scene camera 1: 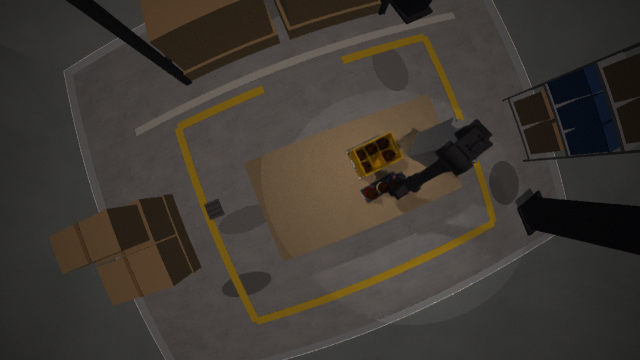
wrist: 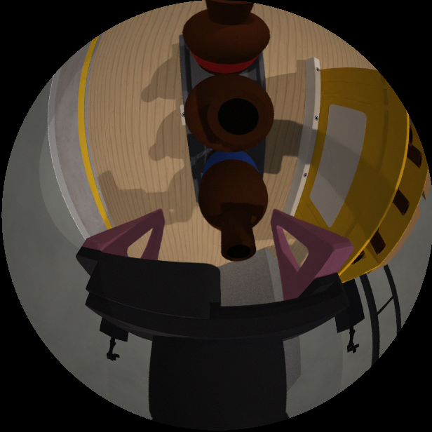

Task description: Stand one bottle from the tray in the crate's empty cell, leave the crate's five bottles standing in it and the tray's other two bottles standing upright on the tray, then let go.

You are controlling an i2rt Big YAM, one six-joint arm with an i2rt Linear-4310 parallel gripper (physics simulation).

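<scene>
My gripper (scene camera 1: 398, 188) (wrist: 217, 214) is open, its pink fingers apart on either side of the blue-banded brown bottle (scene camera 1: 392, 180) (wrist: 232, 192), whose neck shows between them; nothing is gripped. This bottle stands at the near end of the dark tray (wrist: 195, 155). The middle bottle (scene camera 1: 382, 187) (wrist: 200, 112) and the red-banded bottle (scene camera 1: 370, 193) (wrist: 226, 37) stand behind it in a row. The yellow crate (scene camera 1: 386, 167) (wrist: 382, 97) holds several brown bottles (scene camera 1: 371, 148); its empty cell (scene camera 1: 376, 161) is on the side facing the tray. The wrist view shows the crate's outer wall and some necks.
The crate stands close beside the tray, right of it in the wrist view. Both are on the wooden table (scene camera 1: 310, 200) (wrist: 130, 75). A grey plate (scene camera 1: 431, 141) (wrist: 245, 280) lies by the arm's base. Cartons and shelving stand away from the table.
</scene>
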